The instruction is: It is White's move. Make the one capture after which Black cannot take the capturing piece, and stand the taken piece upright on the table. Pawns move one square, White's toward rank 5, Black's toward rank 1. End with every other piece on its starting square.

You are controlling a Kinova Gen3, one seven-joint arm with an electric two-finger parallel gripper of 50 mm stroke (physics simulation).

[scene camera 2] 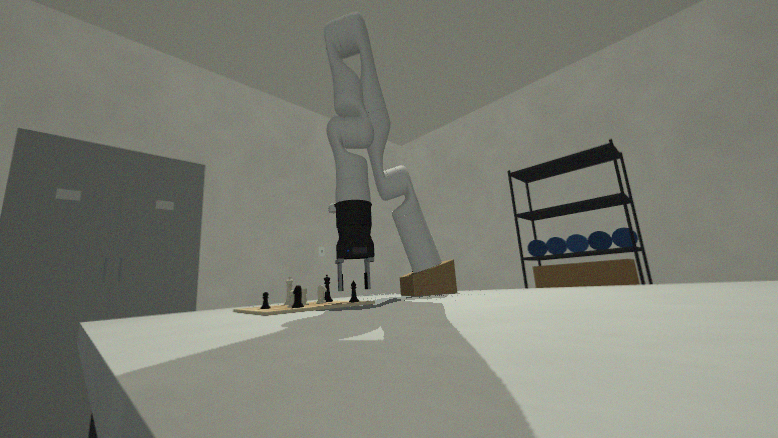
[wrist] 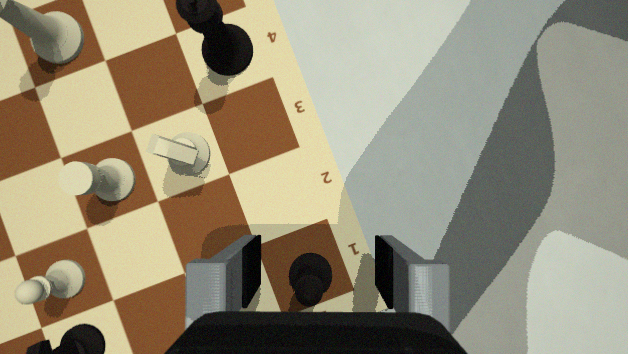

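Seen in the pictures: gripper, fingertip midpoint: [scene camera 2: 354,290] [wrist: 317,259]; arm's base, origin of the base link: [scene camera 2: 427,267].
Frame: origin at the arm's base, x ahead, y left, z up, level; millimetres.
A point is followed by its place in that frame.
My gripper [scene camera 2: 353,288] {x 344, y 4, z -49 mm} [wrist: 317,259] {x 344, y 4, z -49 mm} is open and empty over the E1 corner, its fingers on either side of the black bishop [scene camera 2: 353,295] {x 359, y 14, z -59 mm} [wrist: 310,272] {x 351, y 7, z -55 mm}, apart from it. In the wrist view the white knight [wrist: 192,152] {x 359, y -66, z -43 mm} stands on D3, the white rook [wrist: 115,179] {x 399, y -83, z -62 mm} on C3, the white pawn [wrist: 67,279] {x 448, y -59, z -65 mm} on B2, the white king [wrist: 57,37] {x 380, y -154, z -62 mm} on C5, the black king [wrist: 227,50] {x 320, y -97, z -57 mm} on E4 and the black knight [wrist: 85,340] {x 458, y -31, z -65 mm} on B1, partly cut off. The black pawn [scene camera 2: 265,300] {x 482, y -105, z -57 mm} stands at the board's left in the scene view. All these pieces are upright.
The chessboard [scene camera 2: 266,312] {x 540, y -14, z -74 mm} [wrist: 316,142] {x 312, y -40, z -73 mm} lies on the white table [scene camera 2: 598,353] {x 673, y 441, z -79 mm}. The arm's brown base block [scene camera 2: 435,280] {x 42, y 44, z -39 mm} stands right of the board in the scene view. A black shelf rack [scene camera 2: 571,207] with blue round things stands behind the table. Arm shadows cross the table.
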